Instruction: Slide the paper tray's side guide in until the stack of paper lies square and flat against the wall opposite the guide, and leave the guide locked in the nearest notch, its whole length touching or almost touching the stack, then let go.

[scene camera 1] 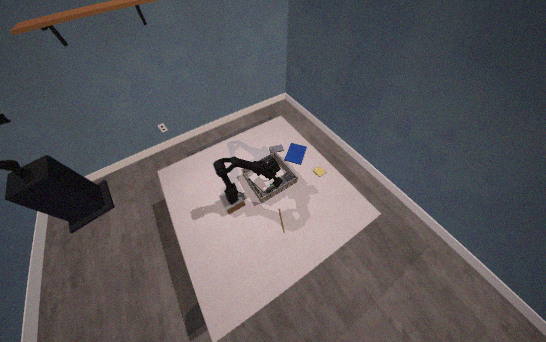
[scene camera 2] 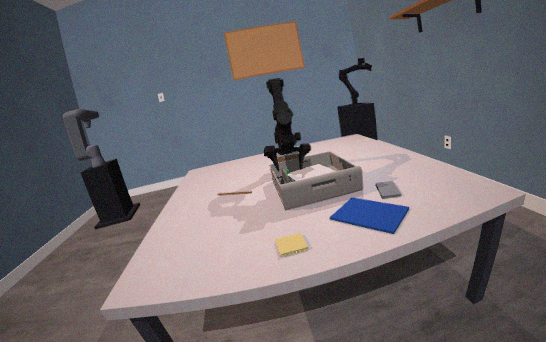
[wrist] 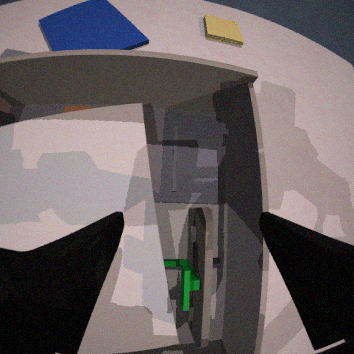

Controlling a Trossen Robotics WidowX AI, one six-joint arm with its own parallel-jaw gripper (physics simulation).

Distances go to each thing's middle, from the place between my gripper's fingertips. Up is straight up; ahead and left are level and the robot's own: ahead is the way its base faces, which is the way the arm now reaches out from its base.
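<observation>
Grey paper tray [scene camera 2: 347, 179]: my hand 5 cm above it, 9 cm to the right of it, 1 cm past it. Blue book [scene camera 2: 384, 217]: from my hand 13 cm to the left, 34 cm ahead, 9 cm below. Yellow notepad [wrist: 217, 28]: 35 cm ahead of my hand, 9 cm below, 14 cm to the right. White paper stack [wrist: 72, 168]: 11 cm to the left of my hand, 6 cm below, 1 cm behind.
</observation>
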